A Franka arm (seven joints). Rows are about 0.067 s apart.
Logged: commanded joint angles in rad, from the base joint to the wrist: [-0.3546, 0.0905, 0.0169, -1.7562, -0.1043, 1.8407, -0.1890]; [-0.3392, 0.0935, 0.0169, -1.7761, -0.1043, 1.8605, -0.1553]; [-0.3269, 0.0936, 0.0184, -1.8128, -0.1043, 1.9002, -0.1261]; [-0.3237, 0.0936, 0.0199, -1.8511, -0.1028, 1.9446, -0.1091]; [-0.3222, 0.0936, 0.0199, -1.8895, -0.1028, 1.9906, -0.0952]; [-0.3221, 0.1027, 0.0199, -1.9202, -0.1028, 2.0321, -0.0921]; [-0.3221, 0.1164, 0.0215, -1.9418, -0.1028, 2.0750, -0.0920]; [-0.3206, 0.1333, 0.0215, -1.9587, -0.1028, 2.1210, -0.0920]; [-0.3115, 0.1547, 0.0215, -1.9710, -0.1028, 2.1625, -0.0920]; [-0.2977, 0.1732, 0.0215, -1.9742, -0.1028, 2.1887, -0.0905]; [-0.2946, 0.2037, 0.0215, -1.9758, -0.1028, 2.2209, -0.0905]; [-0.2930, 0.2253, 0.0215, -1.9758, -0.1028, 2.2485, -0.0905]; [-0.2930, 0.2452, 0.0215, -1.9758, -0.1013, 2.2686, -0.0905]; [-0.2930, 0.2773, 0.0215, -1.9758, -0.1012, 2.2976, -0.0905]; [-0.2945, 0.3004, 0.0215, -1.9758, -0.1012, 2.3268, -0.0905]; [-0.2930, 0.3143, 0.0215, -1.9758, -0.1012, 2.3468, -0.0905]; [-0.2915, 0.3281, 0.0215, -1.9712, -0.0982, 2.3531, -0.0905]
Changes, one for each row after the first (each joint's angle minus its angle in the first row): [0.0154, 0.0030, 0.0000, -0.0199, 0.0000, 0.0198, 0.0337]; [0.0277, 0.0031, 0.0015, -0.0566, 0.0000, 0.0595, 0.0629]; [0.0309, 0.0031, 0.0030, -0.0949, 0.0015, 0.1039, 0.0799]; [0.0324, 0.0031, 0.0030, -0.1333, 0.0015, 0.1499, 0.0938]; [0.0325, 0.0122, 0.0030, -0.1640, 0.0015, 0.1914, 0.0969]; [0.0325, 0.0259, 0.0046, -0.1856, 0.0015, 0.2343, 0.0970]; [0.0340, 0.0428, 0.0046, -0.2025, 0.0015, 0.2803, 0.0970]; [0.0431, 0.0642, 0.0046, -0.2148, 0.0015, 0.3218, 0.0970]; [0.0569, 0.0827, 0.0046, -0.2180, 0.0015, 0.3480, 0.0985]; [0.0600, 0.1132, 0.0046, -0.2196, 0.0015, 0.3802, 0.0985]; [0.0616, 0.1348, 0.0046, -0.2196, 0.0015, 0.4078, 0.0985]; [0.0616, 0.1547, 0.0046, -0.2196, 0.0030, 0.4279, 0.0985]; [0.0616, 0.1868, 0.0046, -0.2196, 0.0031, 0.4569, 0.0985]; [0.0601, 0.2099, 0.0046, -0.2196, 0.0031, 0.4861, 0.0985]; [0.0616, 0.2238, 0.0046, -0.2196, 0.0031, 0.5061, 0.0985]; [0.0631, 0.2376, 0.0046, -0.2150, 0.0061, 0.5124, 0.0985]
